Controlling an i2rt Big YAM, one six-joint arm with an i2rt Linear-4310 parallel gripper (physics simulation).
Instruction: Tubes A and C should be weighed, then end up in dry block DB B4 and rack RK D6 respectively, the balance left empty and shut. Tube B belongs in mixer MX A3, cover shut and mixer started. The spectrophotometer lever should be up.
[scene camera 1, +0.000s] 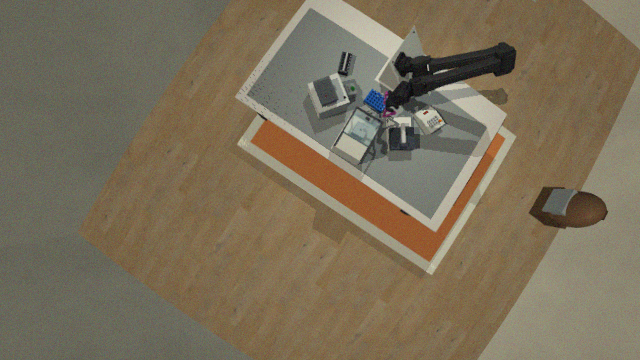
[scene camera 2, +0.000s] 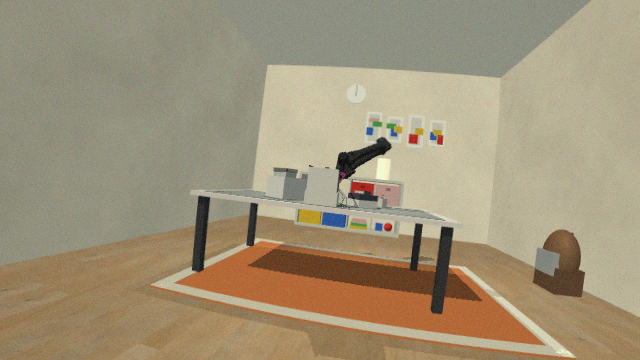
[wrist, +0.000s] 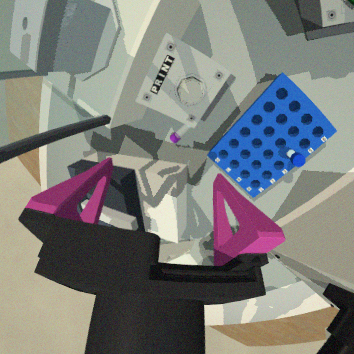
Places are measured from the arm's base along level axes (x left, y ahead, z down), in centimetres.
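Where they show: gripper, fingertip midpoint: (scene camera 1: 383, 110) (wrist: 164, 170); arm's base at its link origin: (scene camera 1: 401, 64).
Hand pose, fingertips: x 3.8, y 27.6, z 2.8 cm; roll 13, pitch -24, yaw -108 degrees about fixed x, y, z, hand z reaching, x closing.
Observation:
Each offset is from my fingertips to the top centre of the thing. "*": to the spot under its first point.
My gripper (scene camera 1: 388, 105) (scene camera 2: 342, 176) (wrist: 164, 170) is open, its magenta fingers wide apart with nothing between them. A clear tube with a purple cap @[dy +2.6, dx +0.1, dz +9.8 cm] (wrist: 175, 137) is just ahead of the fingertips in the wrist view, beside the PRINT panel @[* dy +3.1, dx -8.5, dz +4.8 cm] (wrist: 200, 65); whether it stands or lies I cannot tell. The blue rack @[dy -7.2, dx -5.7, dz +8.2 cm] (scene camera 1: 375, 100) (wrist: 281, 106) is to the right of it in that view. A blue-capped tube @[dy -10.1, dx -6.5, dz +5.7 cm] (wrist: 298, 159) stands in the rack near its numbered edge. The glass-topped balance @[* dy +21.3, dx -7.5, dz -9.7 cm] (scene camera 1: 357, 132) is beside the rack. A third tube cannot be made out.
A grey device with a dark lid @[dy +4.1, dx -28.9, dz -7.8 cm] (scene camera 1: 327, 94) (scene camera 2: 284, 185) stands beyond the rack, near a green-button box @[dy -4.5, dx -21.7, dz +3.7 cm] (scene camera 1: 352, 88). A dark-topped device with a white bar @[dy +4.4, dx +16.0, dz +1.0 cm] (scene camera 1: 404, 145) and a keypad device @[dy -12.8, dx +27.6, dz +4.2 cm] (scene camera 1: 431, 120) stand on the other side. A tilted pale panel (scene camera 1: 412, 45) stands near the arm.

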